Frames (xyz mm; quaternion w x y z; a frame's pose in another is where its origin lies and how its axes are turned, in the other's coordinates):
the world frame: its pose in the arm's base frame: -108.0 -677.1 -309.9 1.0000 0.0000 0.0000 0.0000
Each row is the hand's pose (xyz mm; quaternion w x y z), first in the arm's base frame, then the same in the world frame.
Working: the arm's base frame: its pose in the world frame: 108.0 677.1 309.9 1.0000 0.0000 0.0000 0.0000

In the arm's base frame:
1: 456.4 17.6 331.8 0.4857 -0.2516 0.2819 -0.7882
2: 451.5 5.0 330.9 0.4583 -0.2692 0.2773 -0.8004
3: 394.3 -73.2 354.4 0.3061 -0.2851 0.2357 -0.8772
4: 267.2 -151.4 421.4 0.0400 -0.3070 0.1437 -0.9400
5: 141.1 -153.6 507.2 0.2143 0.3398 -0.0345 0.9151
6: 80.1 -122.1 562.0 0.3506 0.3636 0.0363 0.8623
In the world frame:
1: 564.4 694.7 641.7 0.4857 -0.2516 0.2819 -0.7882
2: 559.5 682.1 640.8 0.4583 -0.2692 0.2773 -0.8004
3: 502.3 603.9 664.3 0.3061 -0.2851 0.2357 -0.8772
4: 375.2 525.7 731.3 0.0400 -0.3070 0.1437 -0.9400
5: 249.1 523.5 817.1 0.2143 0.3398 -0.0345 0.9151
6: 188.1 555.0 871.9 0.3506 0.3636 0.0363 0.8623

